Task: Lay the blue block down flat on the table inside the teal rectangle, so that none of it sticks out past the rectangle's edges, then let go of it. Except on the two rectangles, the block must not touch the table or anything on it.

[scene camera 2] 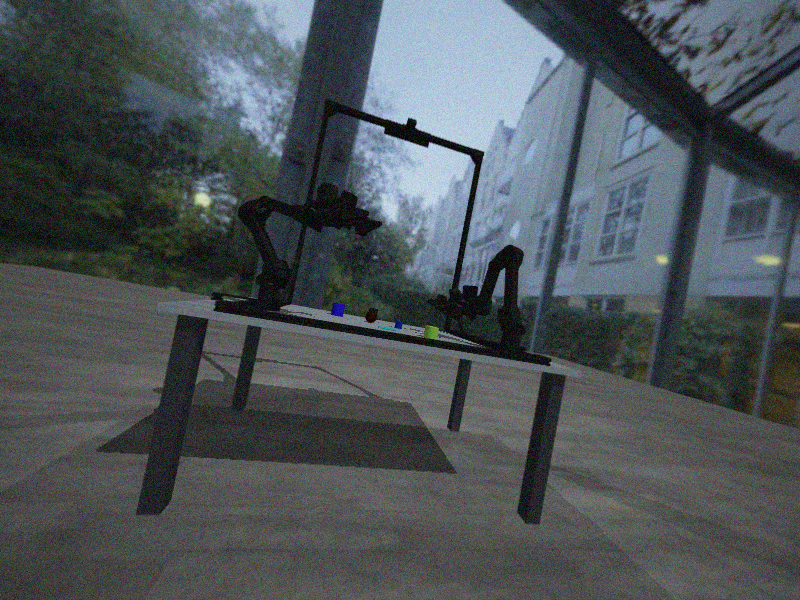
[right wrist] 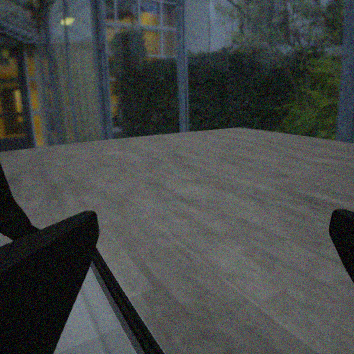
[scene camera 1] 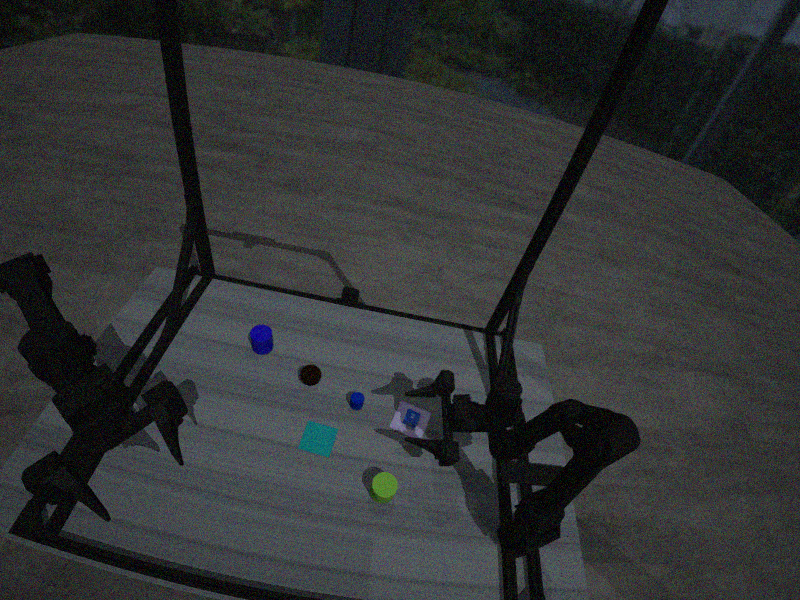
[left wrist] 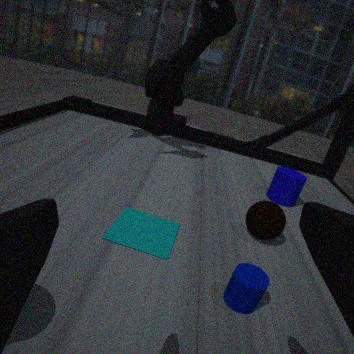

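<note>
The blue block rests on the lilac rectangle; whether it lies or stands is hard to tell. It does not show in the left wrist view. The flat teal rectangle bears nothing and lies to the left of the lilac one in scene camera 1. My left gripper is open and empty. It hangs above the table, its fingers on either side of the block as scene camera 1 sees it. My right gripper is open and empty, high at the left.
A small blue cylinder stands between the rectangles, towards the back. A dark brown ball and a bigger blue cylinder are farther back left. A green cylinder stands nearer the front.
</note>
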